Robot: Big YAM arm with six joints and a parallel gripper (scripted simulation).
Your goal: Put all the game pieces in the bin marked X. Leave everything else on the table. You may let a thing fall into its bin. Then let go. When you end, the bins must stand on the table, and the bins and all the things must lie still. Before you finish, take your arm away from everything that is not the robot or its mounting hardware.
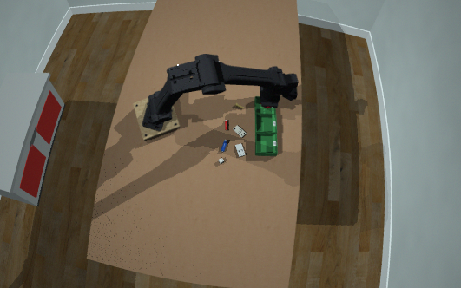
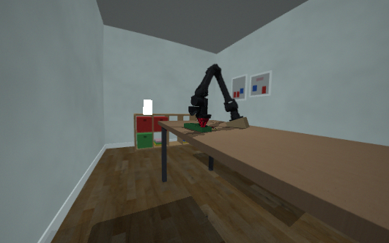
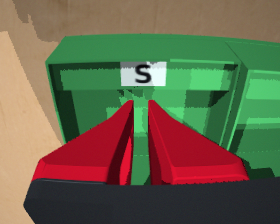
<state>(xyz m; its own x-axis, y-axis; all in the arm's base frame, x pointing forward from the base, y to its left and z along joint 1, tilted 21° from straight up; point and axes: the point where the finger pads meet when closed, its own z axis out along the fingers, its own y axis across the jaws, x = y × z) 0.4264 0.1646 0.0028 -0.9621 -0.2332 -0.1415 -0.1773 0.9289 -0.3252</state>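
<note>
Right now my hand is 140 mm past the small red piece, 110 mm to the left of it and 20 mm above it. From my hand the other things lie so: green bin (80 mm to the right, 10 mm below, 10 mm ahead); then white domino-like piece (210 mm to the right, 70 mm behind, 20 mm below); then brass part (110 mm behind, 20 mm to the right, 20 mm below).
</note>
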